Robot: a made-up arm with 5 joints.
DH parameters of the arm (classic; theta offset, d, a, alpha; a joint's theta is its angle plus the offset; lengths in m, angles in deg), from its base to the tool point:
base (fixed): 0 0.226 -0.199 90
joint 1: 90 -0.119 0.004 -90
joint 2: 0 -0.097 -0.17 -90
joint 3: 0 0.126 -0.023 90
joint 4: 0 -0.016 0.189 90
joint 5: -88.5 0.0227 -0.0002 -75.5
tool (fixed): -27.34 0.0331 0 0
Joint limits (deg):
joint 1: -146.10..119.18
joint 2: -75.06..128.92
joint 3: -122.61..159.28
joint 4: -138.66..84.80
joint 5: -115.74..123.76
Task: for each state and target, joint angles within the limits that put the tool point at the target. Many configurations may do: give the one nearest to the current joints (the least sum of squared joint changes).
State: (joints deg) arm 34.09 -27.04 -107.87 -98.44 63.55
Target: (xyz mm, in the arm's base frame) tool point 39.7 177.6 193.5
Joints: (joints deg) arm 34.93 -42.34 -104.74 -97.28 66.33
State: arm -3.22 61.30 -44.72 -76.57 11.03
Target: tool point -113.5 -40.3 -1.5
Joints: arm -20.34 19.67 -40.93 -98.54 13.46
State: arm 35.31 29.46 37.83 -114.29 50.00
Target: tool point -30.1 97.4 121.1
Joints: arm 52.35 -14.10 65.31 -97.03 65.32
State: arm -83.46 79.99 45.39 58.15 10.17
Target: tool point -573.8 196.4 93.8
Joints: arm -89.81 50.80 67.97 84.80 -12.13
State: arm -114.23 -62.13 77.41 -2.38 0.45
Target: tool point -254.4 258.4 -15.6
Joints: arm -90.41 -75.06 76.87 -32.82 3.45
